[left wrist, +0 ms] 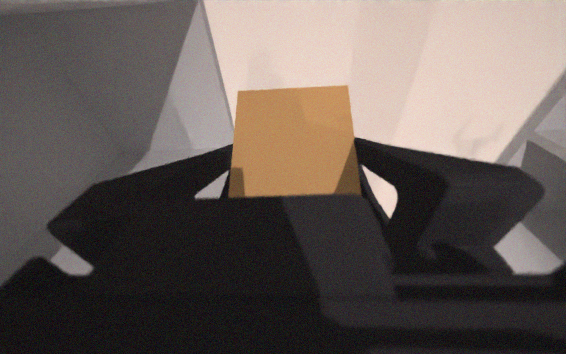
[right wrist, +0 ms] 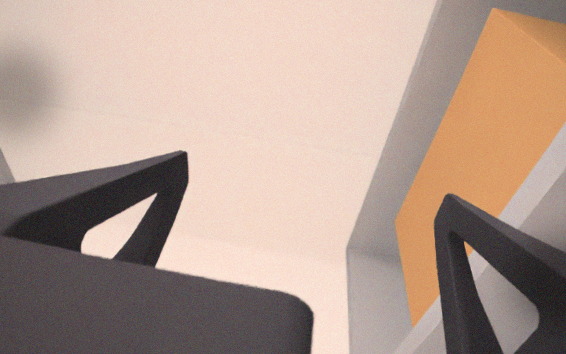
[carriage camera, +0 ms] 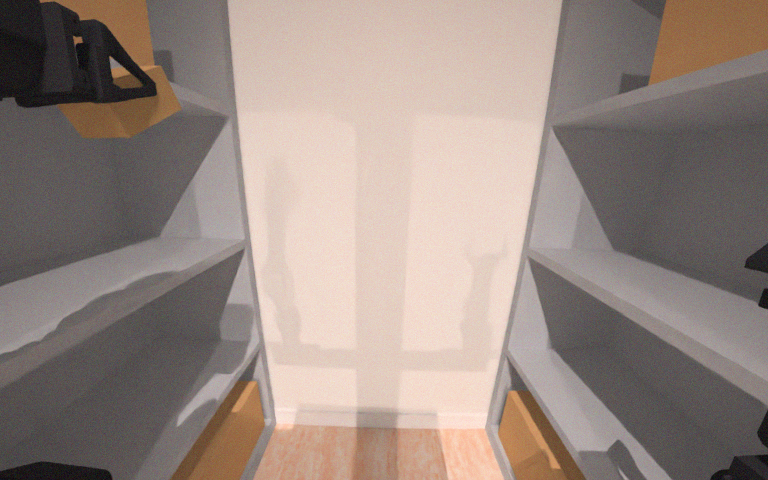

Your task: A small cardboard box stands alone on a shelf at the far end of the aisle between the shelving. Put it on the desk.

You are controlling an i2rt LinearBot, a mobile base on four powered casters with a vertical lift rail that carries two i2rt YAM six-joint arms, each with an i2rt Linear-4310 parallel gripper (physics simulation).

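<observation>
The small cardboard box is orange-brown. It is held tilted in the air at the upper left of the carriage view, in front of the left shelving. My left gripper is shut on it, with one finger on each side; its lower part is hidden behind the gripper body in the left wrist view. My right gripper is open with its fingers wide apart and nothing between them. Dark parts of the right arm show at the right edge of the carriage view. The desk does not show in these views.
Grey shelving stands on the left and right of the aisle. A pale wall closes its end above the wooden floor. Larger cardboard boxes stand at the upper right, upper left and low on both sides.
</observation>
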